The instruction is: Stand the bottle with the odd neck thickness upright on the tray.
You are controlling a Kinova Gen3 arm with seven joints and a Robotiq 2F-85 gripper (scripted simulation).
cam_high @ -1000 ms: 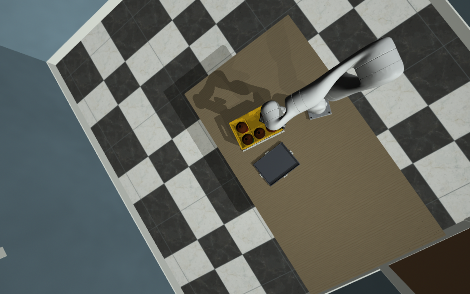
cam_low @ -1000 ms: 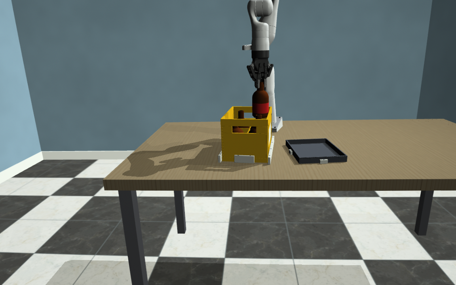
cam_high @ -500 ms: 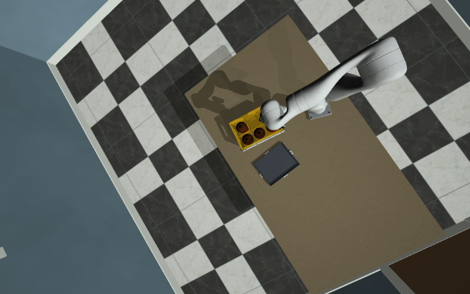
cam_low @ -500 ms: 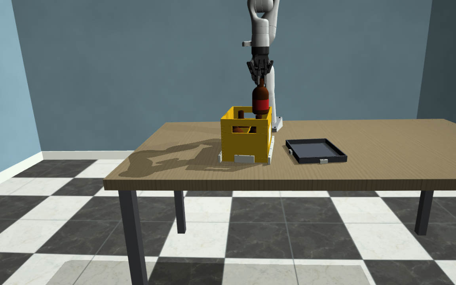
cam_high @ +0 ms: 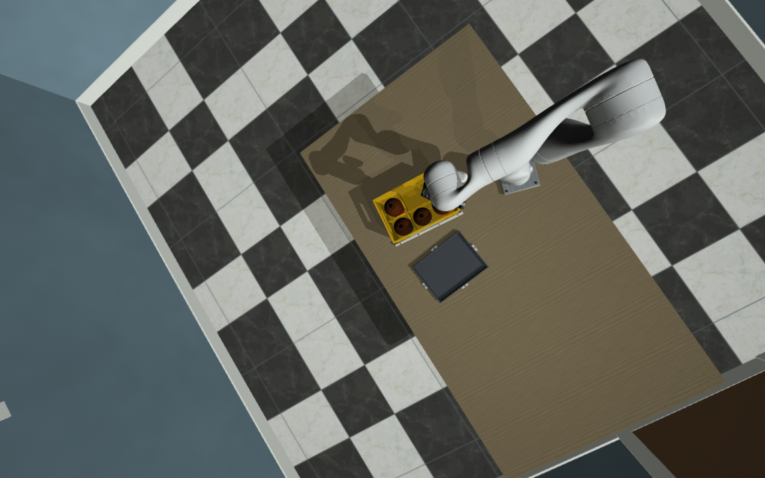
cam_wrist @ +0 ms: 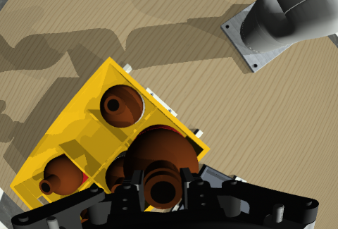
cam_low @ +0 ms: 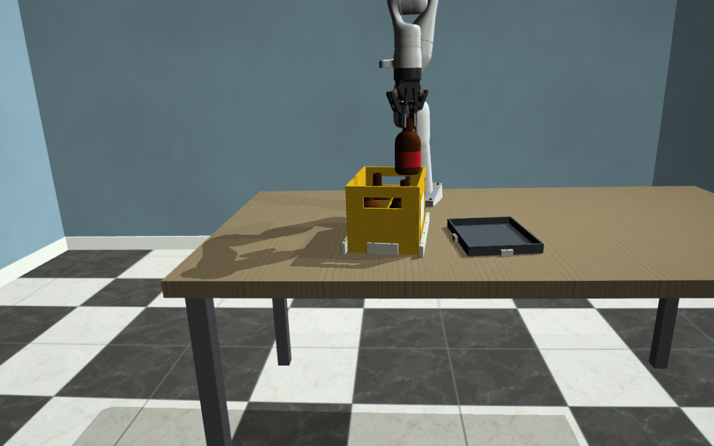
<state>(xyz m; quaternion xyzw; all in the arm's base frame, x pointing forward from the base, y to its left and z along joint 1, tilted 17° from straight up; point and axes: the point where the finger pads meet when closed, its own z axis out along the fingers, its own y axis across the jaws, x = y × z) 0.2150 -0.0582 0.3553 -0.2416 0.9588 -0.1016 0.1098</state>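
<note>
The brown bottle is 70 mm below my hand. From my hand the other things lie so: yellow crate (70 mm ahead, 70 mm to the right, 230 mm below); dark tray (150 mm ahead, 200 mm to the left, 300 mm below).
</note>
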